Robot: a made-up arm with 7 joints.
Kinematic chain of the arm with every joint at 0, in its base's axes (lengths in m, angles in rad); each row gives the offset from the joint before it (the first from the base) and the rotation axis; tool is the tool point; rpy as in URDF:
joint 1: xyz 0 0 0.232 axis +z
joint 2: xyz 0 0 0 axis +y
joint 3: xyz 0 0 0.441 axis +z
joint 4: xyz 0.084 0 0 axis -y
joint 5: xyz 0.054 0 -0.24 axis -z
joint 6: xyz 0 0 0 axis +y
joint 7: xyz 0.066 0 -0.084 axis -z
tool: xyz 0 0 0 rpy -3.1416 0 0
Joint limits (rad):
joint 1: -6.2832..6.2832
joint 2: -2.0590..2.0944
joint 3: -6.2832..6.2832
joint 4: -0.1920..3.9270
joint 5: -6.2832..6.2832
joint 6: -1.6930..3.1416
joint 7: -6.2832..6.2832
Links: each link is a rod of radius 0.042 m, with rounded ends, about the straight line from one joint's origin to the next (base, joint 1, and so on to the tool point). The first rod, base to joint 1, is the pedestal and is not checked.
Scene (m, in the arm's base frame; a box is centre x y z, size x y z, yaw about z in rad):
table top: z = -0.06
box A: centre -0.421 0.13 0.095 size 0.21 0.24 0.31 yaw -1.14
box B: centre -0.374 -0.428 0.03 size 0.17 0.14 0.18 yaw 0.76
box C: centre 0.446 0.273 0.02 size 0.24 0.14 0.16 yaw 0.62
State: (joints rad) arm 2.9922 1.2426 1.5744 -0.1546 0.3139 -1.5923 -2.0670
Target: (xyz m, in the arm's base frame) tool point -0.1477 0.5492 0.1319
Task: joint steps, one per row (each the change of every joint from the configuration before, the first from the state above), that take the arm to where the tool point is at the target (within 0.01 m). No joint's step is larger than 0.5 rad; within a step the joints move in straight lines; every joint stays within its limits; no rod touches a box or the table.
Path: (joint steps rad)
1: -0.4717 -0.1221 -0.0757 0.1477 -0.1617 0.1819 -0.2509
2: -0.4717 -0.1222 -0.0757 0.1478 -0.1616 0.1819 -0.2510
3: -0.4717 -0.1221 -0.0757 0.1477 -0.1617 0.1819 -0.2509
4: -0.4717 -0.1222 -0.0758 0.1477 -0.1616 0.1819 -0.2509
5: -0.4283 0.0314 -0.0589 -0.1570 -0.0403 0.1114 0.0354
6: -0.4284 0.0314 -0.0590 -0.1571 -0.0403 0.1113 0.0354
7: -0.4284 0.0314 -0.0589 -0.1571 -0.0404 0.1114 0.0355
8: -0.4283 0.0314 -0.0590 -0.1571 -0.0403 0.1114 0.0354
9: 0.4089 0.0861 -0.0354 0.2574 0.1680 -0.1950 0.1724
10: 0.4089 0.0860 -0.0354 0.2574 0.1679 -0.1950 0.1724
11: 0.4089 0.0861 -0.0354 0.2573 0.1679 -0.1951 0.1724
12: 0.4089 0.0860 -0.0354 0.2574 0.1679 -0.1950 0.1724
13: 0.4089 0.0861 -0.0354 0.2574 0.1679 -0.1950 0.1724

